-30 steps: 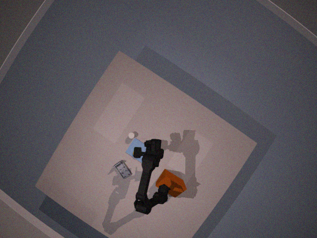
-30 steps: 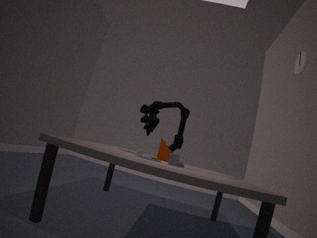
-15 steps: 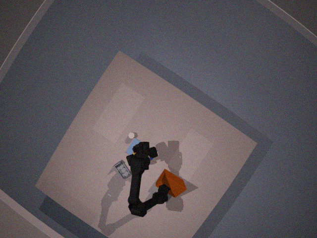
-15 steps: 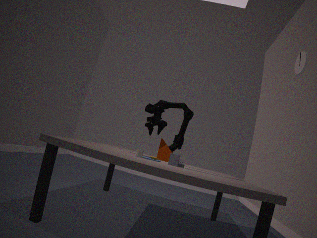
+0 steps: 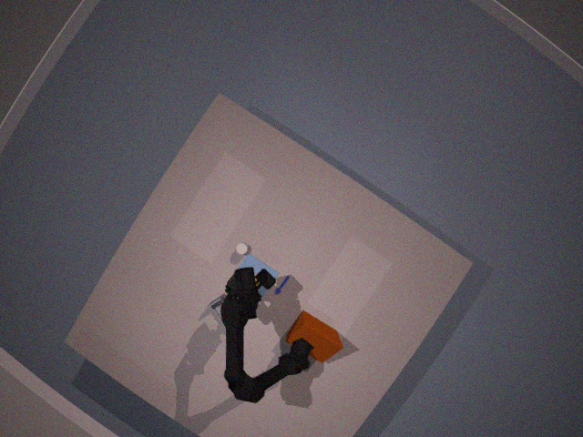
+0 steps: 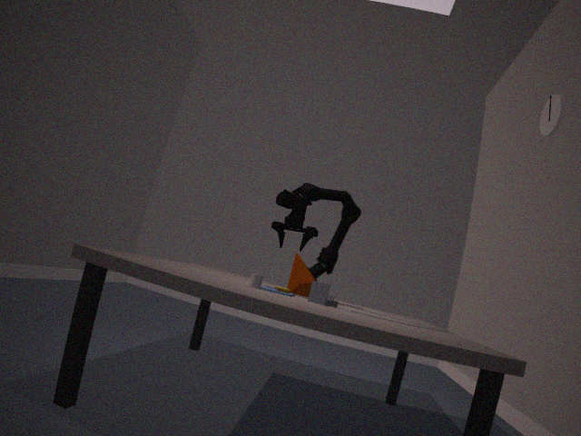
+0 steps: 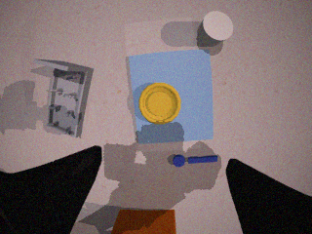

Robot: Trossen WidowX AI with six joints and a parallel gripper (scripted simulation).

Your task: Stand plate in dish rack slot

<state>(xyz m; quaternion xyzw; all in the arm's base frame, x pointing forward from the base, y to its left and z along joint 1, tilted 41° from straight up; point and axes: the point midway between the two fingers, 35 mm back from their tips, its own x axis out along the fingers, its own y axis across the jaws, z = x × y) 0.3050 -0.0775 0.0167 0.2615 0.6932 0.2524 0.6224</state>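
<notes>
Right now my gripper tip is 1 cm short of the yellow plate, 1 cm to the right of it and 16 cm above it. Also, from my gripper tip: blue spoon 9 cm behind, 5 cm to the right, 17 cm below; then grey wire dish rack 1 cm ahead, 18 cm to the left, 15 cm below; then white cup 13 cm ahead, 6 cm to the right, 15 cm below.
</notes>
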